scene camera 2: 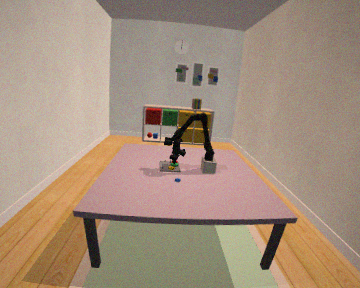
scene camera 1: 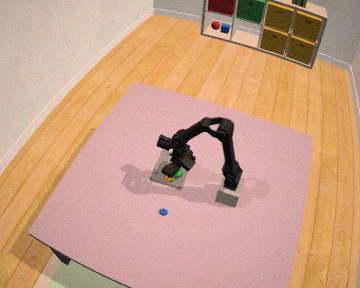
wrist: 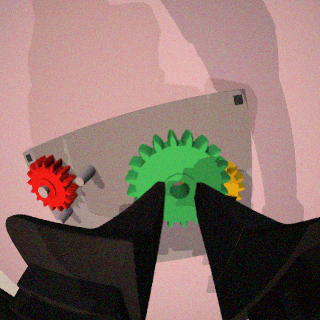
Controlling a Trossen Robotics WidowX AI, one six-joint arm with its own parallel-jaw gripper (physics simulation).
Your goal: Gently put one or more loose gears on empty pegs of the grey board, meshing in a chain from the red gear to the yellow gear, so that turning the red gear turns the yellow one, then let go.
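Seen in the pictures: gripper, fingertip midpoint: (scene camera 2: 174, 163) (scene camera 1: 176, 171) (wrist: 179, 188); arm's base, origin of the base link: (scene camera 2: 208, 159) (scene camera 1: 231, 184).
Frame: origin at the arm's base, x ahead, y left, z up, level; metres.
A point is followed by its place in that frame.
Observation:
My gripper (wrist: 179, 188) @[y -0.002, x 0.285, z -0.062 m] (scene camera 1: 173, 172) @[y -0.002, x 0.285, z -0.062 m] is shut on the hub of the green gear (wrist: 165, 162) @[y -0.008, x 0.267, z -0.063 m] (scene camera 1: 179, 173) @[y 0.001, x 0.266, z -0.063 m] (scene camera 2: 174, 164) @[y 0.014, x 0.284, z -0.062 m]. In the wrist view the green gear is above the grey board (wrist: 115, 140) @[y -0.044, x 0.258, z -0.098 m] (scene camera 1: 159, 178) @[y 0.050, x 0.354, z -0.097 m] (scene camera 2: 164, 169) @[y 0.051, x 0.364, z -0.098 m] and covers part of the yellow gear (wrist: 234, 182) @[y 0.042, x 0.300, z -0.083 m] (scene camera 1: 169, 179) @[y 0.042, x 0.302, z -0.084 m] (scene camera 2: 171, 168) @[y 0.051, x 0.307, z -0.084 m]. The red gear (wrist: 56, 179) @[y -0.100, x 0.277, z -0.083 m] sits on its peg at the board's left edge in that view. A bare peg (wrist: 86, 175) @[y -0.069, x 0.277, z -0.083 m] stands right beside it, and another peg (wrist: 65, 215) @[y -0.111, x 0.317, z -0.085 m] shows below it. The board under the green gear and fingers is hidden. A blue gear (scene camera 1: 163, 212) @[y 0.231, x 0.250, z -0.089 m] (scene camera 2: 177, 180) @[y 0.239, x 0.256, z -0.093 m] lies loose on the table, off the board.
The board lies on the pink table (scene camera 1: 230, 250) @[y 0.294, x -0.121, z -0.106 m] (scene camera 2: 150, 200) @[y 0.507, x 0.419, z -0.106 m]. The arm's grey base block (scene camera 1: 227, 196) @[y 0.057, x -0.005, z -0.028 m] (scene camera 2: 208, 166) @[y 0.057, x 0.005, z -0.041 m] stands on the table to the right of the board in the scene views. A shelf unit with coloured bins stands on the floor beyond the table.

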